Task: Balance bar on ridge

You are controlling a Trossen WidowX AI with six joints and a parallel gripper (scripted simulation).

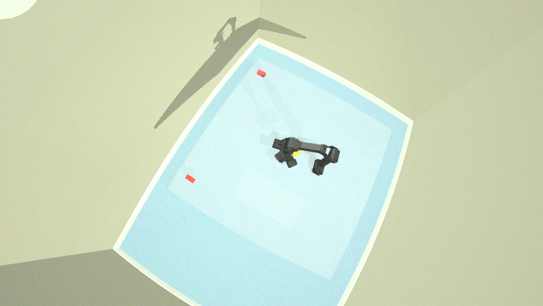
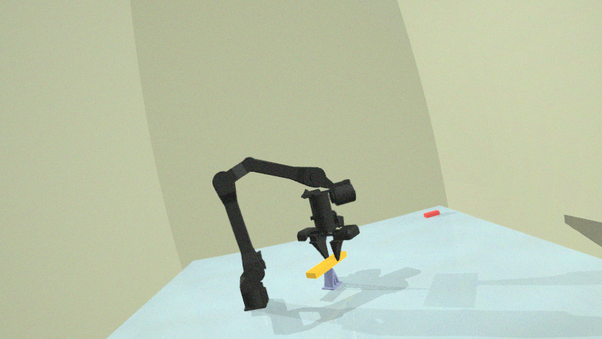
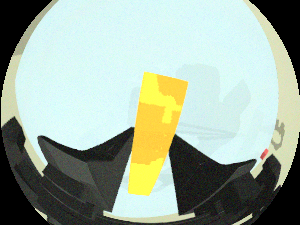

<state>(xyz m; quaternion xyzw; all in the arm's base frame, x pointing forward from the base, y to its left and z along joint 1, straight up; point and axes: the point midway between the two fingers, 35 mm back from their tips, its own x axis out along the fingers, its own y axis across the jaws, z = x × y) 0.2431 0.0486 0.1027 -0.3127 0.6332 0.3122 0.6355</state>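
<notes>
Right now my gripper tip is 2 cm past the yellow bar and 2 cm to the left of it. From my gripper tip the other things lie so: red block: 50 cm ahead, 45 cm to the left, 6 cm below.
</notes>
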